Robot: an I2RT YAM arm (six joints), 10 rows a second.
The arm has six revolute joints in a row. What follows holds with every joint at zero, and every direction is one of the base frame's. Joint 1 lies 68.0 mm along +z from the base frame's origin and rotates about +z. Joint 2 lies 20.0 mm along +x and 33.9 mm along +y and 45.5 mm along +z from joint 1 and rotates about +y. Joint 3 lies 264.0 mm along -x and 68.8 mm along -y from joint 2 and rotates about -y. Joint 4 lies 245.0 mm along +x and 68.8 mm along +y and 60.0 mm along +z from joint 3 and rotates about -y. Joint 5 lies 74.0 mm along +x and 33.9 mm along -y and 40.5 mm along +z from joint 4 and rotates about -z. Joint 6 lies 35.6 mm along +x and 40.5 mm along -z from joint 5 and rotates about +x. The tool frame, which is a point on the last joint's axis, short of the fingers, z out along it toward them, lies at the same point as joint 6; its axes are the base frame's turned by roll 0.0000, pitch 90.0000 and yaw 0.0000 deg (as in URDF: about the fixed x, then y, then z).
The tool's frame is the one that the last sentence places.
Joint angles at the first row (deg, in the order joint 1, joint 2, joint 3, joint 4, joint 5, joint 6):
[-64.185, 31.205, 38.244, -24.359, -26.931, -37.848]
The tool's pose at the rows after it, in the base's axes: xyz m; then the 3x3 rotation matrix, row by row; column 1 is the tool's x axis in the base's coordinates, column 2 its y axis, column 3 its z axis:
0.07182 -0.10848 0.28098; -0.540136 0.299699 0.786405; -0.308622 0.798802 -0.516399; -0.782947 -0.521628 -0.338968
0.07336 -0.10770 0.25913; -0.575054 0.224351 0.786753; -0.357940 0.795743 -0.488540; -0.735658 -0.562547 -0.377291
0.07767 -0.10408 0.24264; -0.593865 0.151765 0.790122; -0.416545 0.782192 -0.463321; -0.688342 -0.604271 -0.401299
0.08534 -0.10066 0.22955; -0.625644 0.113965 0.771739; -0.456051 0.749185 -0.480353; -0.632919 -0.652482 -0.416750
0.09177 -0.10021 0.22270; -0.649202 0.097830 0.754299; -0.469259 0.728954 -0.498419; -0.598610 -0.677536 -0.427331
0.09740 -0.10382 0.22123; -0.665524 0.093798 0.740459; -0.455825 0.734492 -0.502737; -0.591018 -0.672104 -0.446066
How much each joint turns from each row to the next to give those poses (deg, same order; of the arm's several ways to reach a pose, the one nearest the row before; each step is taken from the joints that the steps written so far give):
[0.124, -1.174, -4.429, -2.175, -1.840, -7.235]
[0.726, -0.746, -4.102, 0.568, -0.165, -5.338]
[2.829, -0.928, -3.342, 1.090, 1.573, -3.963]
[5.209, -0.537, -3.015, 2.796, 6.203, -1.710]
[3.507, 0.844, -1.447, 2.365, 4.637, -0.505]
[1.373, 2.630, 0.303, 1.363, 2.026, 0.522]

